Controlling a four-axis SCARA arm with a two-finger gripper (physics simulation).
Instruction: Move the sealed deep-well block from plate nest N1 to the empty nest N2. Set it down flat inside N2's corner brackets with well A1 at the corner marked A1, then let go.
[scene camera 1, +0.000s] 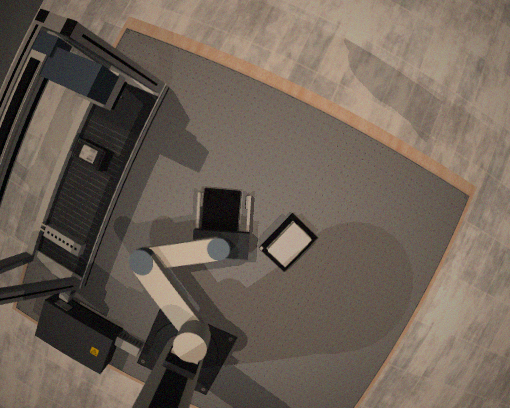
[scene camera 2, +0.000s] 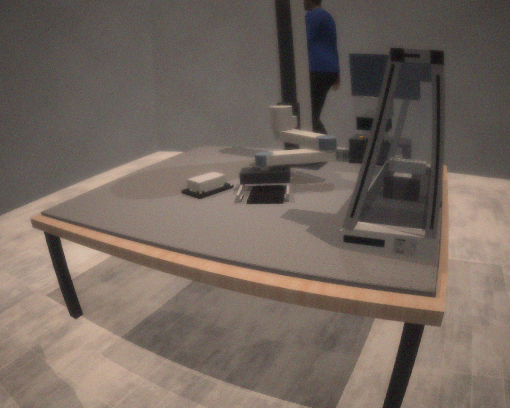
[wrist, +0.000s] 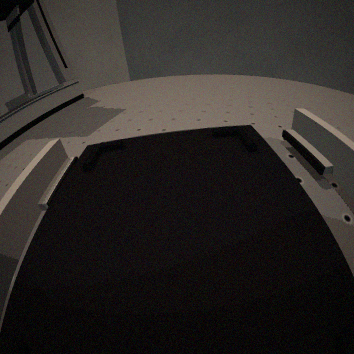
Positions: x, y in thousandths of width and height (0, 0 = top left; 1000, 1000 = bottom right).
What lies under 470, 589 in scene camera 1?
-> My gripper.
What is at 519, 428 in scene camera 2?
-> My gripper.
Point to a black nest N2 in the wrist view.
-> At 504, 665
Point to a sealed deep-well block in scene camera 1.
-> At 574, 589
